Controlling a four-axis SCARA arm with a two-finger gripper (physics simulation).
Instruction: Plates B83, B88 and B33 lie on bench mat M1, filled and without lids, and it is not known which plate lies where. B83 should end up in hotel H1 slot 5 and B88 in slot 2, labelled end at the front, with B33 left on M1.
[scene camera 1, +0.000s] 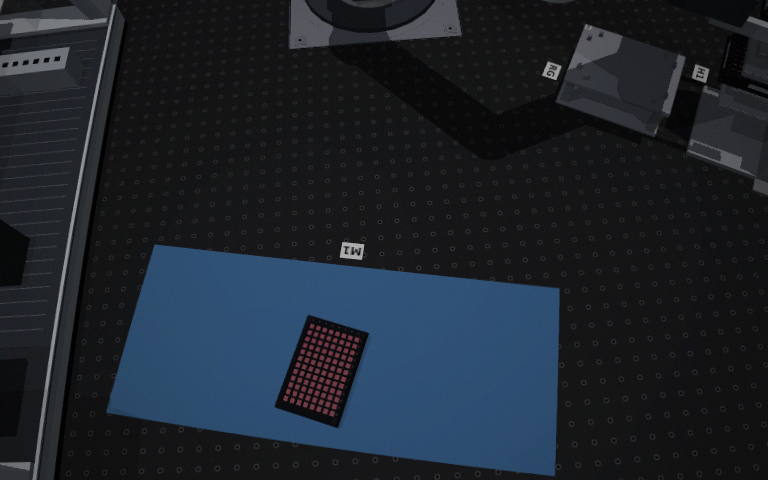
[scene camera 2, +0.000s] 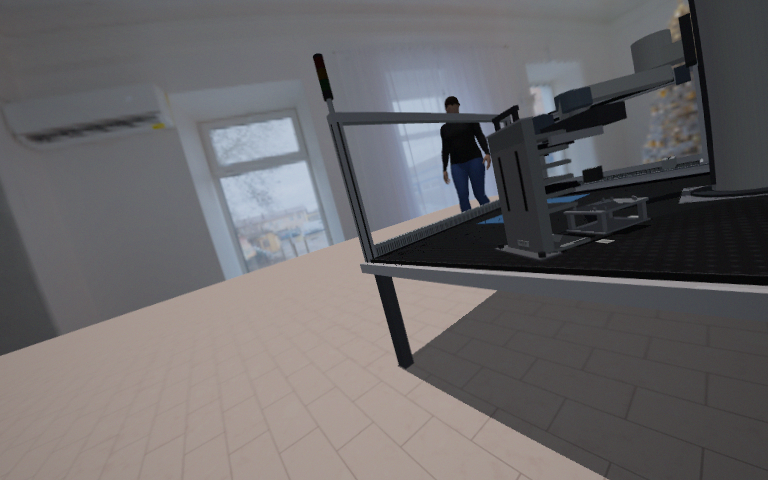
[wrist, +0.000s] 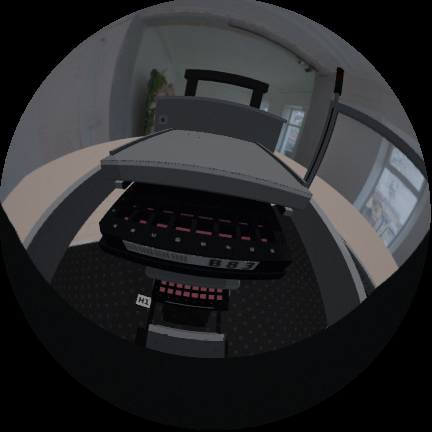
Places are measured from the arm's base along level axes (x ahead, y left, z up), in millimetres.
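Where they show: arm's base, link origin: (scene camera 2: 748, 192).
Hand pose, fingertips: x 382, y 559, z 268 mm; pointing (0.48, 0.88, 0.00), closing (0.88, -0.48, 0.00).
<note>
Things, the pixels of their centre, and the offset from my fingertips.
- Plate B83, body centre: (wrist: 203, 182) 24 mm right, 14 mm back, 7 mm down
- hotel H1, body centre: (wrist: 205, 213) (scene camera 2: 526, 181) 17 mm left, 16 mm ahead, 79 mm down
- grey shelf, body centre: (wrist: 211, 147) 15 mm right, 8 mm back, 16 mm up
- RG, body centre: (scene camera 1: 621, 78) (wrist: 183, 369) (scene camera 2: 605, 213) 180 mm right, 96 mm back, 221 mm down
- frame post, body centre: (scene camera 2: 353, 194) (wrist: 317, 158) 146 mm left, 642 mm ahead, 22 mm up
Plate B83 (wrist: 195, 245) lies in hotel H1 (scene camera 2: 518, 192) (wrist: 220, 117), under the grey shelf (wrist: 205, 152) below the mark 6. Its label faces the wrist camera. My gripper (wrist: 209, 160) is open, its fingers on either side of B83 with nothing gripped. Another filled plate (wrist: 192, 295) (scene camera 2: 560, 186) sits lower in the hotel; its label is not readable. One filled plate (scene camera 1: 321, 370) without a lid lies slightly turned on blue mat M1 (scene camera 1: 481, 362); its label is not readable.
The regrip stand RG (scene camera 1: 623, 73) (scene camera 2: 606, 217) stands beside the hotel. The robot base plate (scene camera 1: 317, 38) is at the top of scene camera 1. The arm (scene camera 2: 628, 87) reaches to the hotel's upper part. A frame post (scene camera 2: 351, 186) rises at the table corner. A person (scene camera 2: 464, 144) stands behind.
</note>
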